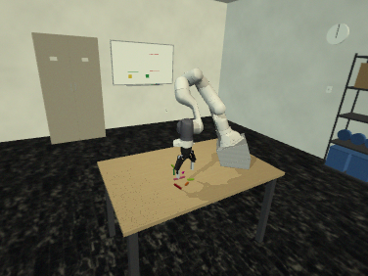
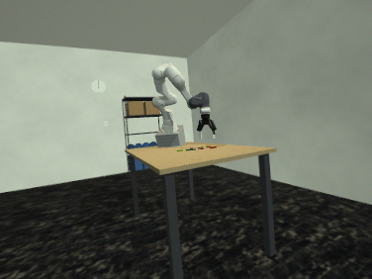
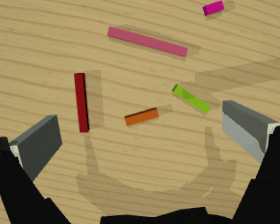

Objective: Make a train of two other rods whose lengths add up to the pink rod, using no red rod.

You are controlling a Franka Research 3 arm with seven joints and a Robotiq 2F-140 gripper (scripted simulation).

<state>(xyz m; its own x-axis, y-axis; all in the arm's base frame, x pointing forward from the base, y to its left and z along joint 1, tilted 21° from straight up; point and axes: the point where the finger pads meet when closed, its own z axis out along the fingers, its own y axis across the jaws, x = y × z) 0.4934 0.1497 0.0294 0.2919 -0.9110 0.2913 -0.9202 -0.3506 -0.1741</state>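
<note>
The orange rod lies 90 mm below my hand, 10 mm to the left of it and 10 mm behind it. The rest, counted from my hand: red rod: 90 mm below, 60 mm ahead, 10 mm to the left; then pink rod: 90 mm below, 70 mm to the right; then magenta rod: 130 mm to the right, 90 mm below, 60 mm behind.
</note>
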